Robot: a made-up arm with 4 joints. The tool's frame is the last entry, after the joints.
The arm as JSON. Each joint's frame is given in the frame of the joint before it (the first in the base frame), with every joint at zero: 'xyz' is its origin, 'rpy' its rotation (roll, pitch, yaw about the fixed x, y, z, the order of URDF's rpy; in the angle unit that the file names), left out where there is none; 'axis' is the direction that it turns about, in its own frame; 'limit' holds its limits. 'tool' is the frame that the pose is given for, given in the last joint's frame.
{
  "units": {
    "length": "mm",
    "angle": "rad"
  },
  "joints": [
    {
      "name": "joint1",
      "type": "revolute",
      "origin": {
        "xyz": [
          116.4,
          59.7,
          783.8
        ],
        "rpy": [
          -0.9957,
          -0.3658,
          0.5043
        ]
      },
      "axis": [
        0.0,
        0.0,
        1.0
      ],
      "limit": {
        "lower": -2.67,
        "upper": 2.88
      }
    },
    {
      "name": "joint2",
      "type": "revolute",
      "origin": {
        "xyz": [
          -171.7,
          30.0,
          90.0
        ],
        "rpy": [
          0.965,
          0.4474,
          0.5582
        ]
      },
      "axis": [
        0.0,
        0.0,
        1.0
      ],
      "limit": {
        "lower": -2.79,
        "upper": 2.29
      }
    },
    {
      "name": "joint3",
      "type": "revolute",
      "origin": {
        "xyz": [
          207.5,
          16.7,
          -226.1
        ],
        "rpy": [
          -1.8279,
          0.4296,
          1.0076
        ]
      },
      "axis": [
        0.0,
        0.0,
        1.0
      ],
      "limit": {
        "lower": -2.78,
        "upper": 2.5
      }
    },
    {
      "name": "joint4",
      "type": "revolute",
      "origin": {
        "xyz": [
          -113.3,
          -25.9,
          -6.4
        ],
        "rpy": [
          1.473,
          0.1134,
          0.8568
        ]
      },
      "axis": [
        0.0,
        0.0,
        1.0
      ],
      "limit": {
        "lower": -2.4,
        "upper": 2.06
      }
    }
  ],
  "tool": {
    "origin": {
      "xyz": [
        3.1,
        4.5,
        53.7
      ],
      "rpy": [
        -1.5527,
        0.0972,
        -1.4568
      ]
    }
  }
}
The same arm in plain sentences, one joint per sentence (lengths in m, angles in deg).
The arm has four revolute joints in a row. What follows holds with every joint at zero, and every direction is one of the base frame's.
Joint 1 is mounted 0.1164 m along +x and 0.0597 m along +y and 0.7838 m along +z from the base frame's origin and turns about the direction (-0.575799, 0.640699, 0.507899), from -152.98 to 165.01 deg.
Joint 2 is mounted 0.1922 m along -x and 0.0012 m along -y and 0.0392 m along -z from joint 1 and turns about the direction (0.231202, 0.267502, 0.935408), from -159.86 to 131.21 deg.
Joint 3 is mounted 0.122 m along +x and 0.03 m along +y and 0.2805 m along -z from joint 2 and turns about the direction (-1, 0.0001, 0), from -159.28 to 143.24 deg.
Joint 4 is mounted 0.0064 m along +x and 0.068 m along -y and 0.0942 m along +z from joint 3 and turns about the direction (-0.096903, 0.995131, -0.018001), from -137.51 to 118.03 deg.
The tool frame, which is the frame that the pose is given for, is mounted 0.0093 m along -x and 0.053 m along +y and 0.0046 m along -z from joint 4; its axes are the base frame's turned by roll 180, pitch 0.01 and yaw -0.01 deg (as in URDF: about the fixed x, then y, then z).

